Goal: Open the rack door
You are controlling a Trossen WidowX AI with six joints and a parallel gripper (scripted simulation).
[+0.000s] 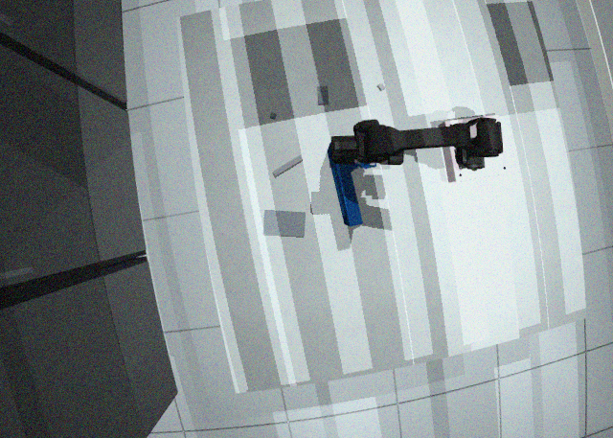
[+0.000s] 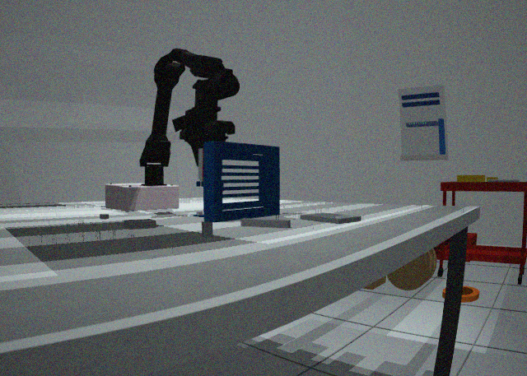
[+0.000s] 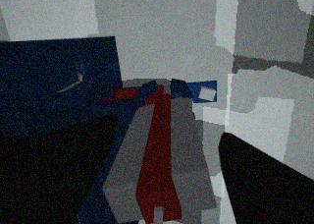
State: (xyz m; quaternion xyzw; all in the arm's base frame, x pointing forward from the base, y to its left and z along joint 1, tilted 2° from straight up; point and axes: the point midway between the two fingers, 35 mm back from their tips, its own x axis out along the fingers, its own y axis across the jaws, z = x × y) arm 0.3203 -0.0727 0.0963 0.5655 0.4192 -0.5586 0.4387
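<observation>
The upright handle is 3 cm below my gripper tip and 1 cm to the left of it. Also, from my gripper tip: flat slab: 27 cm ahead, 13 cm to the left, 12 cm below.
</observation>
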